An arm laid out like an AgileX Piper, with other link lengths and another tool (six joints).
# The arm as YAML. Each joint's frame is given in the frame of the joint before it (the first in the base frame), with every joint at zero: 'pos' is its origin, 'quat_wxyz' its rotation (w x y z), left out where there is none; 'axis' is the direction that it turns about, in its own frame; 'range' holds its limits. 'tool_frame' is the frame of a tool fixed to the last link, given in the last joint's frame.
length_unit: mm
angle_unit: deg
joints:
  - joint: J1
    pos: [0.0, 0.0, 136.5]
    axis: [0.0, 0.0, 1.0]
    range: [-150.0, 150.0]
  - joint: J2
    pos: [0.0, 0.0, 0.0]
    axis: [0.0, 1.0, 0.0]
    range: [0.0, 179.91]
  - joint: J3
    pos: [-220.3, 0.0, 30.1]
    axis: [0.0, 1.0, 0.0]
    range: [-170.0, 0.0]
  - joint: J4
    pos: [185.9, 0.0, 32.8]
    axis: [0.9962, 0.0, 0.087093]
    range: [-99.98, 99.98]
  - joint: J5
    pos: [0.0, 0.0, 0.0]
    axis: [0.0, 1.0, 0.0]
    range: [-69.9, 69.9]
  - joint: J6
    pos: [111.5, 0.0, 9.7]
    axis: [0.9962, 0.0, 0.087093]
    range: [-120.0, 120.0]
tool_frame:
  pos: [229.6, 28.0, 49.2]
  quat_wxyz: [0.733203, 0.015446, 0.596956, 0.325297]
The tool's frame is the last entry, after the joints.
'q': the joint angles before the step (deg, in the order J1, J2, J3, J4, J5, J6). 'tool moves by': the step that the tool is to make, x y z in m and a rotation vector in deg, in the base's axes. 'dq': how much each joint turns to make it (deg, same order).
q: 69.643, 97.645, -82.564, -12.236, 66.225, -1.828
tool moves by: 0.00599, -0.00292, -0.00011, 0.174, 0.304, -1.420
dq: -1.371, -0.001, 0.001, 0.350, -0.054, -0.001
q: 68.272, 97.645, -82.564, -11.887, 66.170, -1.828
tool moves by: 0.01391, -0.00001, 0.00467, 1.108, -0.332, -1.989
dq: -2.230, -0.052, -0.688, 0.157, -0.454, -0.185
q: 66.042, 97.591, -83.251, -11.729, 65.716, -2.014
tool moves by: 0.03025, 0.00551, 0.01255, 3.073, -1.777, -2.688
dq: -4.045, -0.116, -1.246, -0.056, -2.398, -0.920
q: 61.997, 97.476, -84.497, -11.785, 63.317, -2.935
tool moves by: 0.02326, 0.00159, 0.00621, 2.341, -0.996, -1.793
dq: -3.834, -0.001, -0.001, 0.834, -2.882, -1.729
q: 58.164, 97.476, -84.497, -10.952, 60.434, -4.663
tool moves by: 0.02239, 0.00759, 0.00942, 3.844, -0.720, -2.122
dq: -3.860, 0.052, 0.000, 2.065, -3.927, -1.497
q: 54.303, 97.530, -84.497, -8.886, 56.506, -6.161
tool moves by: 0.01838, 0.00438, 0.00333, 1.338, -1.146, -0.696
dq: -2.144, 1.470, -1.313, 0.446, -2.106, -1.350
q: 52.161, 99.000, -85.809, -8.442, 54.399, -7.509
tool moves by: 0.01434, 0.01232, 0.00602, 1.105, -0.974, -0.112
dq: -0.638, 2.932, -4.401, 0.212, -0.076, -0.622
